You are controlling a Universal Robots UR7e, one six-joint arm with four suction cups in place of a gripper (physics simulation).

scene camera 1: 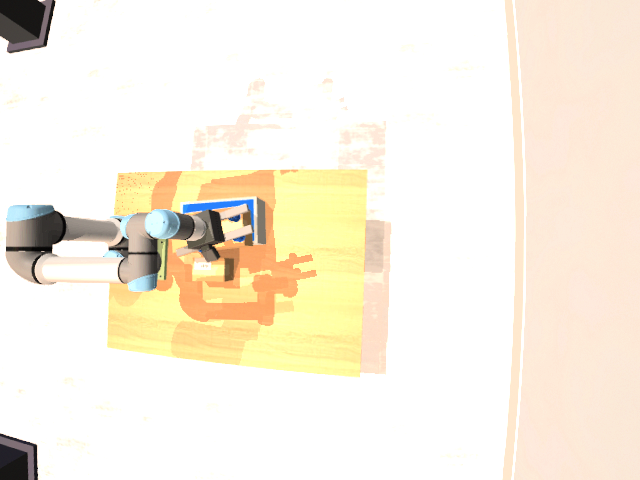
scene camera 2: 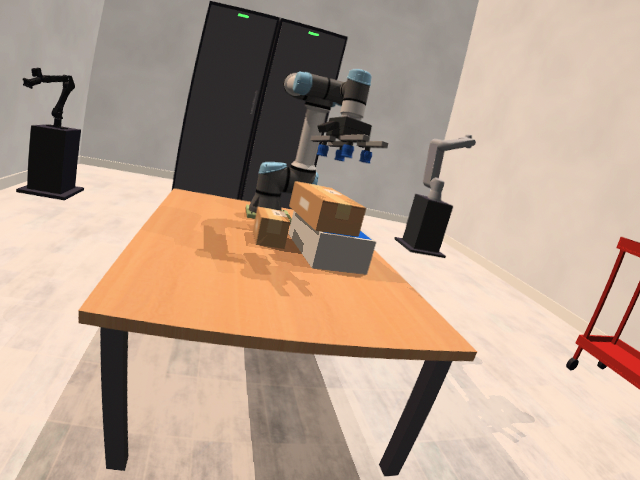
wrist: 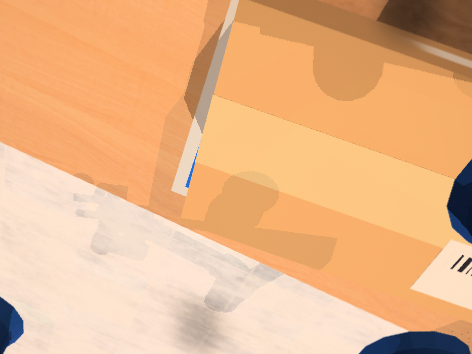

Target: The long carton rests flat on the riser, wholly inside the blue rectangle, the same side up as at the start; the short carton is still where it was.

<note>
My suction head (wrist: 410,334) carries nothing. The cup hangs 24 cm from the middle of a long carton (scene camera 2: 324,209), above it. On the table rests a short carton (scene camera 2: 271,227). I also see a riser (scene camera 2: 328,251).
The long carton also shows in the wrist view (wrist: 331,140). The riser also shows in scene camera 1 (scene camera 1: 257,206) and in the wrist view (wrist: 181,183). The short carton also shows in scene camera 1 (scene camera 1: 222,270). The wrist view does not show the short carton: it is out of frame.
</note>
